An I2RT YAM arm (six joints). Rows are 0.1 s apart.
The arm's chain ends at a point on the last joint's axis. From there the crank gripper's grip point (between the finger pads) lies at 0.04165 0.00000 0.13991 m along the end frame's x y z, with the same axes.
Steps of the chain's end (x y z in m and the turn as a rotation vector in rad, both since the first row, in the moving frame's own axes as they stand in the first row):
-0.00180 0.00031 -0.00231 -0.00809 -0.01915 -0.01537
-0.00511 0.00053 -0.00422 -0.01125 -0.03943 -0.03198
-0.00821 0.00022 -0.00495 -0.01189 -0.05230 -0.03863
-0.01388 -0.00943 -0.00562 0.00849 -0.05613 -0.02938
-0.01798 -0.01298 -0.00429 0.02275 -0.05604 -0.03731
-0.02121 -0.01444 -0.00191 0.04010 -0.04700 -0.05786
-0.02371 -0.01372 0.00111 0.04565 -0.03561 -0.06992
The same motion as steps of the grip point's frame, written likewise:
-0.00448 0.00083 -0.00154 -0.00809 -0.01915 -0.01537
-0.01065 0.00087 -0.00269 -0.01125 -0.03943 -0.03198
-0.01558 0.00043 -0.00296 -0.01189 -0.05230 -0.03863
-0.02183 -0.01173 -0.00351 0.00849 -0.05613 -0.02938
-0.02597 -0.01759 -0.00223 0.02275 -0.05604 -0.03731
-0.02806 -0.02230 -0.00027 0.04010 -0.04700 -0.05786
-0.02904 -0.02287 0.00229 0.04565 -0.03561 -0.06992

